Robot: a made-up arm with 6 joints. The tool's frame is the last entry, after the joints.
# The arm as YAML. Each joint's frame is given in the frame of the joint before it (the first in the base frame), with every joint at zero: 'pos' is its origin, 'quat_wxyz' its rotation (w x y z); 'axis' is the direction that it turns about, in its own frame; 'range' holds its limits. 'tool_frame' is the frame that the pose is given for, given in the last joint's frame.
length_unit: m
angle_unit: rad
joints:
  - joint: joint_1
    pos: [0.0, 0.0, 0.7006]
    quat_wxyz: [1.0, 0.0, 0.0, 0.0]
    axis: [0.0, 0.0, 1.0]
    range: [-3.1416, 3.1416]
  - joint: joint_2
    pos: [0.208, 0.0, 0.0]
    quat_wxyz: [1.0, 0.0, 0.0, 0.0]
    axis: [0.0, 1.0, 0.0]
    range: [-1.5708, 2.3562]
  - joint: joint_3
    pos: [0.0, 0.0, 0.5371]
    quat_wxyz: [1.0, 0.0, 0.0, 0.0]
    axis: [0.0, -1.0, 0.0]
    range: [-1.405, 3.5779]
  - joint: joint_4
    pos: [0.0, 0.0, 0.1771]
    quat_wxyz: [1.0, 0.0, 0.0, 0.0]
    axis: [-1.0, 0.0, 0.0]
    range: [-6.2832, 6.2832]
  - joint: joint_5
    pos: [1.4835, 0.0, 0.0]
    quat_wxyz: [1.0, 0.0, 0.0, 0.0]
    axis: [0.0, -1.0, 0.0]
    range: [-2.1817, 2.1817]
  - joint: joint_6
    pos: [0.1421, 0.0, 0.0]
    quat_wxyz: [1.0, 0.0, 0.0, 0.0]
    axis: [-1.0, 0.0, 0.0]
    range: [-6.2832, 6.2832]
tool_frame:
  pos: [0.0, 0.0, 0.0]
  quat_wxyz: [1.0, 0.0, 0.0, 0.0]
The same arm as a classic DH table. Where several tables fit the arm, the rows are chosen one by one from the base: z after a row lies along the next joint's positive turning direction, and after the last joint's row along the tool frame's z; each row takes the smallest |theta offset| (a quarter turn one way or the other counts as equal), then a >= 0, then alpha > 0; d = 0 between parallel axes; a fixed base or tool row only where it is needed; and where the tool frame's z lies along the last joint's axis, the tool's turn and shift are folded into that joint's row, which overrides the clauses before.
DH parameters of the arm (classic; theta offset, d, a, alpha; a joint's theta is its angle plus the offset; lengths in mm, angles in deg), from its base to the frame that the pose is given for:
joint_1: 0 700.6 208 -90
joint_2: -90 0 537.1 180
joint_3: 0 0 177.1 -90
joint_4: 0 -1483.5 0 90
joint_5: 0 0 0 -90
joint_6: 90 -142.1 0 90
tool (fixed): -90 0 0 0
Joint limits (deg, base to tool): -180..180 -90..135 -80.5..205 -360..360 -125..125 -360..360

